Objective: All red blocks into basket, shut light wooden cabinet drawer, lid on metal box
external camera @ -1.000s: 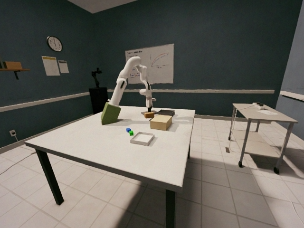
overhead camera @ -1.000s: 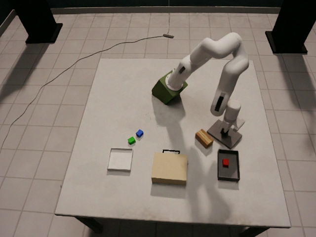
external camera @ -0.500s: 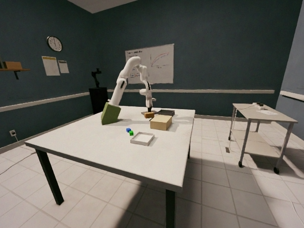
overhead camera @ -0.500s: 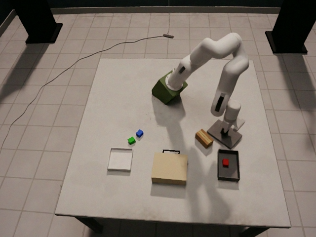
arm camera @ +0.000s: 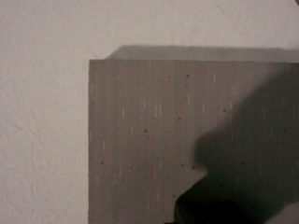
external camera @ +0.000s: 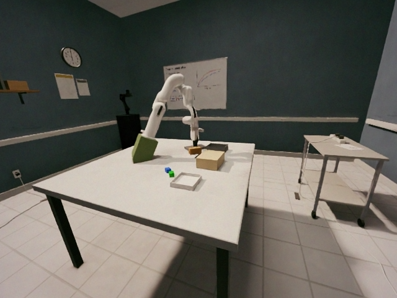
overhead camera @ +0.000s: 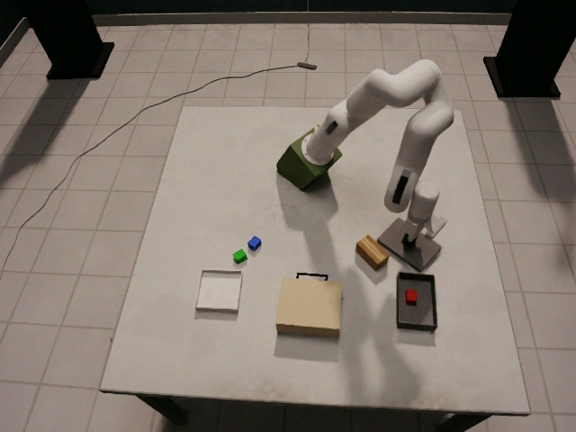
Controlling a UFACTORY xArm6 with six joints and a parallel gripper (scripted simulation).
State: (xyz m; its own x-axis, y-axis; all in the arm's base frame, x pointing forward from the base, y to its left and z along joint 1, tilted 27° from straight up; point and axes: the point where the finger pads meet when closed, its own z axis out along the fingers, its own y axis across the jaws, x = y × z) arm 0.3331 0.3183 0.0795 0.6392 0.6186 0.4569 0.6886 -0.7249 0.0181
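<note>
Now: hand 3 cm above the grey metal lid. Round my hand: blue block: 56 cm to the right, 3 cm below; light wooden cabinet: 25 cm ahead, 36 cm to the right; drawer: 24 cm ahead, 36 cm to the right.
</note>
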